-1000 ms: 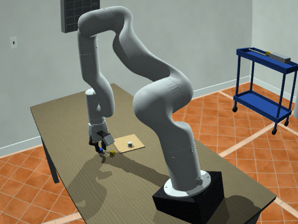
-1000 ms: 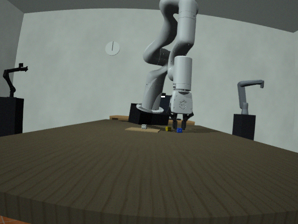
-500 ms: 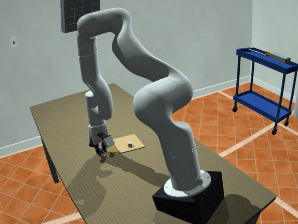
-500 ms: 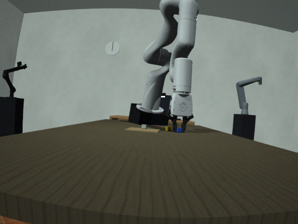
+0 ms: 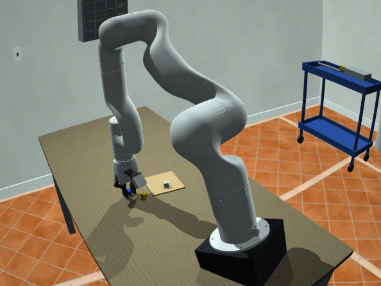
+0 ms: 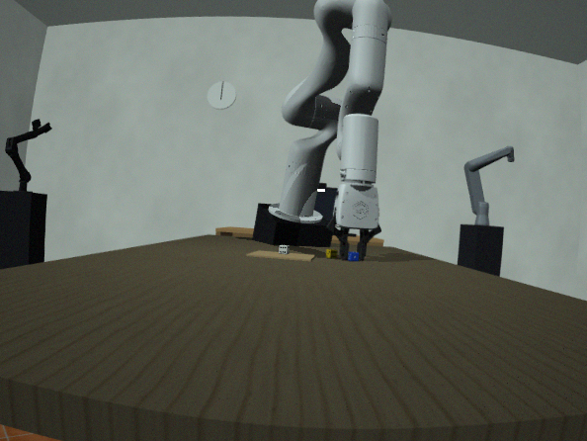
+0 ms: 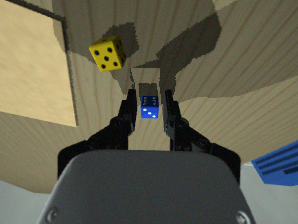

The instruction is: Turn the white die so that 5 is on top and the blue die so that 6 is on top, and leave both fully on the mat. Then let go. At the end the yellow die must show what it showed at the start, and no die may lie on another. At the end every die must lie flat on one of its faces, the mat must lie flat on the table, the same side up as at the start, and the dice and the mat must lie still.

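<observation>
My hand is 1 cm short of the blue die and 1 cm above it. The rest, counted from my hand: white die: 5 cm behind, 15 cm to the right, 1 cm below; tan mat: 2 cm behind, 16 cm to the right, 2 cm below; yellow die: 5 cm behind, 4 cm to the right, 1 cm below.
</observation>
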